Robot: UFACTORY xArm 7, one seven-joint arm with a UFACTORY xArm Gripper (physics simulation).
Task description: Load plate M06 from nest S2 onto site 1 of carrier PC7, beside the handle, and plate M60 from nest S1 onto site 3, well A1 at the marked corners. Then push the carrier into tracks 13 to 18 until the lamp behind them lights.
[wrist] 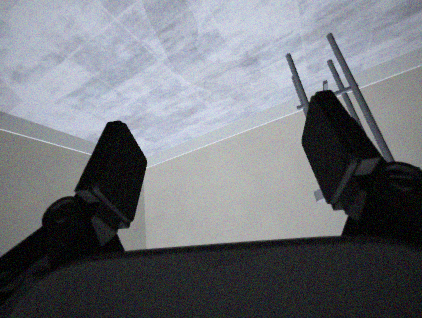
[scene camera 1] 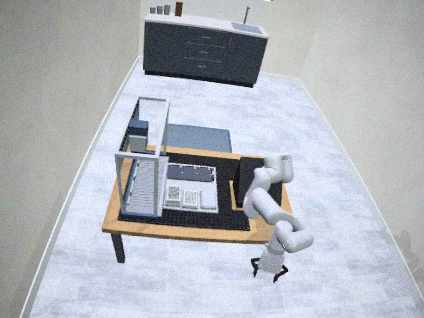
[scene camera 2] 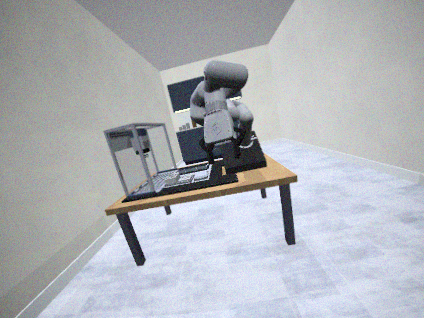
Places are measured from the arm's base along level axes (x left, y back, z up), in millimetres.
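Pixels of known places: gripper, between the fingertips: (wrist: 217, 130) (scene camera 1: 264, 278) (scene camera 2: 224, 161); arm's base, origin of its link: (scene camera 2: 244, 142).
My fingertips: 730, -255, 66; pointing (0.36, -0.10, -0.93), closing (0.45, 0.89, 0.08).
For each thing: its middle in the pictures, then the offset to it from my fingertips, as dx, dy, dz. "pt": a spot on its surface instead. Level surfaces: height alone.
- dark strip, middle of its body: (scene camera 1: 190, 172) (scene camera 2: 191, 169) -897, -228, -223
- grey unit, a spot on its surface: (scene camera 1: 138, 128) pt -786, -572, +215
- wooden table, height of its surface: dz -251
- black mat, height of its surface: dz -238
My gripper (scene camera 1: 265, 278) (scene camera 2: 224, 159) (wrist: 217, 130) is open and empty, its fingers wide apart. In scene camera 1 it shows past the table's front edge, away from the plates. Three light plates stand in a row on a pale board: a left one (scene camera 1: 173, 194), a middle one (scene camera 1: 190, 198) and a smooth whitish right one (scene camera 1: 208, 201). Their labels and the nest numbers are too small to read. A dark strip (scene camera 1: 190, 172), seemingly the carrier, lies behind them; its handle and sites cannot be made out. The slatted track deck (scene camera 1: 142, 187) lies left of the board. I cannot see a lit lamp.
A tall grey frame (scene camera 1: 161, 187) (scene camera 2: 143, 162) stands around the deck, with a blue and grey unit (scene camera 1: 138, 128) inside. The black arm base (scene camera 1: 245, 175) (scene camera 2: 250, 162) stands at the table's right. The wooden table (scene camera 1: 200, 235) (scene camera 2: 270, 176) carries a black mat (scene camera 1: 232, 221). A counter (scene camera 1: 202, 52) stands far behind.
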